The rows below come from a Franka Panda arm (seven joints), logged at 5 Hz.
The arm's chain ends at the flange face. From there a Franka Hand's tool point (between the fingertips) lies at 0.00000 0.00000 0.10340 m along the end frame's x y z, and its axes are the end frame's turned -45 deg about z.
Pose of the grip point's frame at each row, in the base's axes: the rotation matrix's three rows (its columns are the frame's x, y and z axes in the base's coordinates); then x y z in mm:
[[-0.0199 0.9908 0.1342], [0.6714 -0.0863 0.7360], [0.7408 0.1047 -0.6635]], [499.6 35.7 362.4]
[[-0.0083 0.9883 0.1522], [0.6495 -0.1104 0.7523], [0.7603 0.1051 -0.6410]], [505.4 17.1 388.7]
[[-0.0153 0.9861 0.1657], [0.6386 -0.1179 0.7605], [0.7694 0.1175 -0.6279]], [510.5 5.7 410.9]
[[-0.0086 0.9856 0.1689], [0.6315 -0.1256 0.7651], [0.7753 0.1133 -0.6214]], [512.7 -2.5 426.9]
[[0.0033 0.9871 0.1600], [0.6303 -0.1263 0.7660], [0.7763 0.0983 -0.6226]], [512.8 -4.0 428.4]
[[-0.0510 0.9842 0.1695], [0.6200 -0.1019 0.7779], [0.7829 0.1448 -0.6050]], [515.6 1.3 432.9]
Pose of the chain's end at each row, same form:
[[0.6865 0.7147 0.1342], [0.4137 -0.5358 0.7360], [0.5979 -0.4498 -0.6635]], [485.7 -40.4 431.0]
[[0.6930 0.7047 0.1522], [0.3812 -0.5373 0.7523], [0.6119 -0.4633 -0.6410]], [489.7 -60.7 455.0]
[[0.6865 0.7081 0.1657], [0.3682 -0.5349 0.7605], [0.6271 -0.4610 -0.6279]], [493.4 -72.9 475.8]
[[0.6908 0.7030 0.1689], [0.3577 -0.5354 0.7651], [0.6283 -0.4681 -0.6214]], [495.2 -81.6 491.2]
[[0.7003 0.6957 0.1600], [0.3564 -0.5350 0.7660], [0.6184 -0.4794 -0.6226]], [496.3 -83.2 492.8]
[[0.6599 0.7320 0.1695], [0.3664 -0.5105 0.7779], [0.6560 -0.4512 -0.6050]], [498.1 -79.1 495.5]

